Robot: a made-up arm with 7 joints. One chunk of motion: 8 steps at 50 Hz.
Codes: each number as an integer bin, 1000 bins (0 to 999) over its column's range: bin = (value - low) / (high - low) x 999, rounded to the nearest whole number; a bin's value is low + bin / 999 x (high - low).
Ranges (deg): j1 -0.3..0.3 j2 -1.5..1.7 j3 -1..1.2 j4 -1..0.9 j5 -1.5..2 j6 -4.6..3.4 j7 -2.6..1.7
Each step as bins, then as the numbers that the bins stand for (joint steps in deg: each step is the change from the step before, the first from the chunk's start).
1 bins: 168 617 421 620 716 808 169
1 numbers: -0.199 0.476 -0.073 0.179 1.009 1.870 -1.873
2 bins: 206 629 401 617 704 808 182
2 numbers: -0.176 0.515 -0.117 0.173 0.966 1.870 -1.817
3 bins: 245 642 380 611 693 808 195
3 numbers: -0.153 0.556 -0.163 0.162 0.928 1.870 -1.761
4 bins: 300 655 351 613 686 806 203
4 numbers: -0.120 0.598 -0.227 0.166 0.903 1.854 -1.726
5 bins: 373 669 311 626 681 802 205
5 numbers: -0.076 0.643 -0.315 0.191 0.886 1.822 -1.718
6 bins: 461 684 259 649 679 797 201
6 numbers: -0.023 0.691 -0.430 0.234 0.879 1.782 -1.735
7 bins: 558 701 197 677 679 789 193
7 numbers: 0.035 0.745 -0.566 0.288 0.879 1.718 -1.769
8 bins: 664 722 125 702 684 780 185
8 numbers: 0.099 0.813 -0.725 0.335 0.896 1.646 -1.804
